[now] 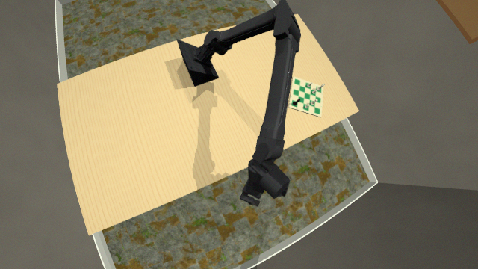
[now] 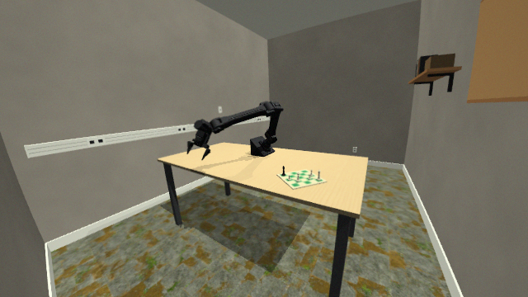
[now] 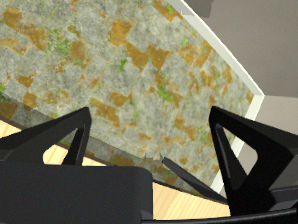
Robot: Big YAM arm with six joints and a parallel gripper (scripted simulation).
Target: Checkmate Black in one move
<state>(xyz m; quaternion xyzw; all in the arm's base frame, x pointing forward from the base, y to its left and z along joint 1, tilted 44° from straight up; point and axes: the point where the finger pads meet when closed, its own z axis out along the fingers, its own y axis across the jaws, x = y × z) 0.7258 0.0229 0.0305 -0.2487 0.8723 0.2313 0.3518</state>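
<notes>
Right now the white piece is 530 mm to the left of my hand, 320 mm behind it and 120 mm below it. From my hand the other things lie so: black piece (420 mm to the left, 350 mm behind, 120 mm below); chessboard (520 mm to the left, 370 mm behind, 150 mm below).
</notes>
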